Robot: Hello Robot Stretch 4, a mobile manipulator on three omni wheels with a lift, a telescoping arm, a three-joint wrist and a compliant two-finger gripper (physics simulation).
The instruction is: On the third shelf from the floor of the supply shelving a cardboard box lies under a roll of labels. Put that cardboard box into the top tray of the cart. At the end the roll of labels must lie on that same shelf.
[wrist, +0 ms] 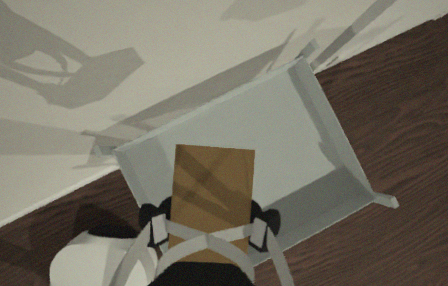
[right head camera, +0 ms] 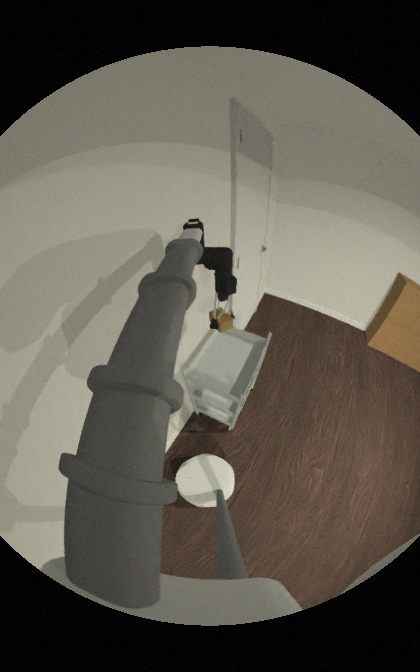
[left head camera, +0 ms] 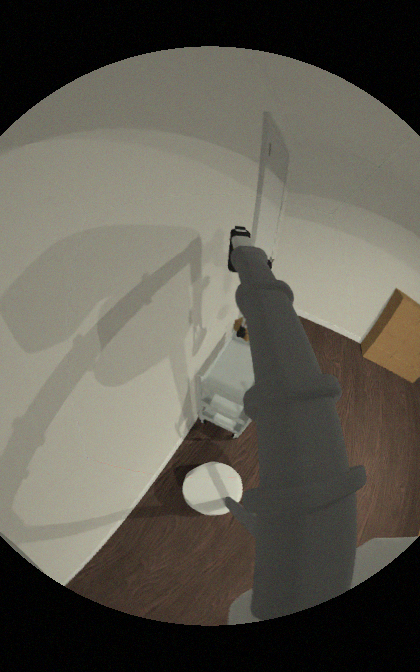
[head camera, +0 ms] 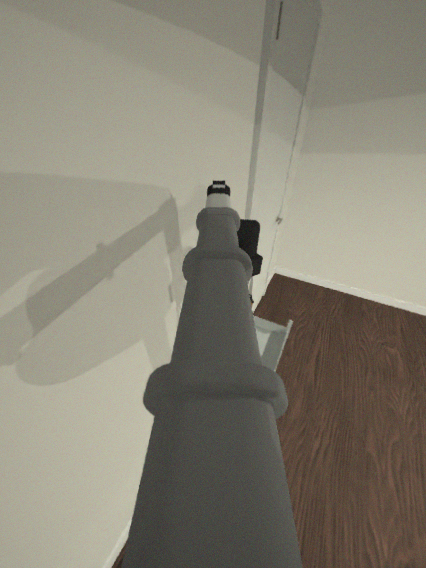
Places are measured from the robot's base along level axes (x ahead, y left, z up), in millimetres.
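Where they show: gripper, fingertip midpoint: [wrist: 209, 214].
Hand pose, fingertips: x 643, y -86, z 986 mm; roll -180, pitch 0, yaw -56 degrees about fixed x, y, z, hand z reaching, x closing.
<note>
After its pixels a point has its place.
My gripper [wrist: 209, 214] @(x 643, y -86, z 986 mm) [right head camera: 223, 320] is shut on a brown cardboard box [wrist: 212, 185] @(x 670, y -70, z 1029 mm) [right head camera: 225, 323], with a dark fingertip pressed on each side of it. In the wrist view the box hangs over the left part of the cart's pale top tray [wrist: 270, 120] @(x 824, y -111, z 635 mm) [right head camera: 225, 357], and part of the tray's near left wall is hidden behind it and the fingers. In the left head view part of the box [left head camera: 238, 324] shows beside the arm. In the right head view the box appears above the far end of the tray. The supply shelving and the roll of labels do not show.
The cart [right head camera: 233, 420] stands close along the pale wall [wrist: 175, 60] @(x 765, y 73, z 840 mm). A round white object [right head camera: 205, 480] [left head camera: 212, 489] stands on the floor nearer me. A large brown box [right head camera: 397, 320] [left head camera: 395, 340] is at the right, and a door [right head camera: 252, 200] is beyond the cart.
</note>
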